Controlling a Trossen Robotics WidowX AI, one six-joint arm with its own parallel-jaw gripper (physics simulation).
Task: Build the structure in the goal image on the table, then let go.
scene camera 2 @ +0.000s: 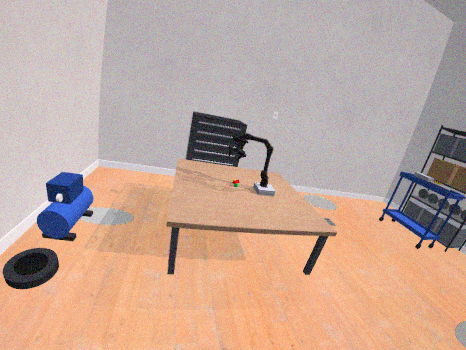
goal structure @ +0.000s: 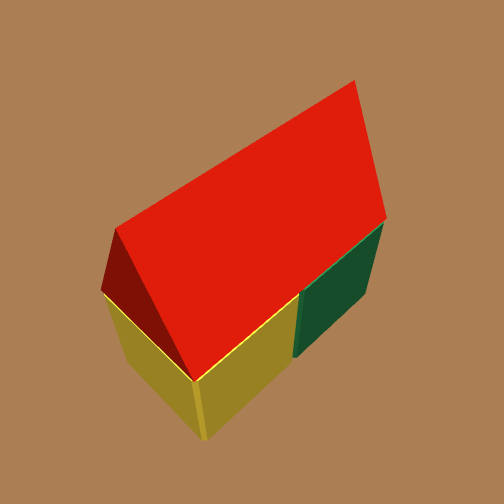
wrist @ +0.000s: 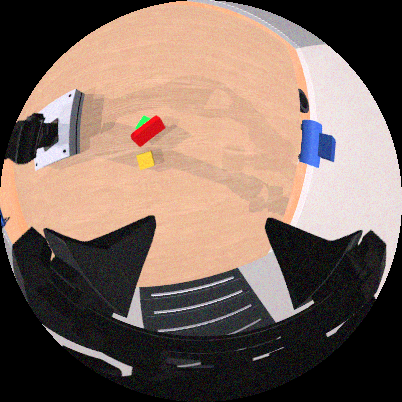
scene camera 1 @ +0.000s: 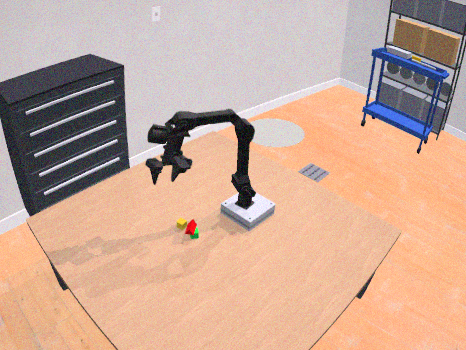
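A yellow cube lies on the table, a little apart from the other two blocks. A longer red block looks tilted in scene camera 1 and lies over or against a green block, hiding part of it. The exact contact between them cannot be told. My gripper is open and empty, high above the table, toward the drawer cabinet side from the blocks.
The arm's light base plate stands on the table near the blocks. A dark drawer cabinet stands beyond the table edge. A blue cart and a blue compressor stand on the floor.
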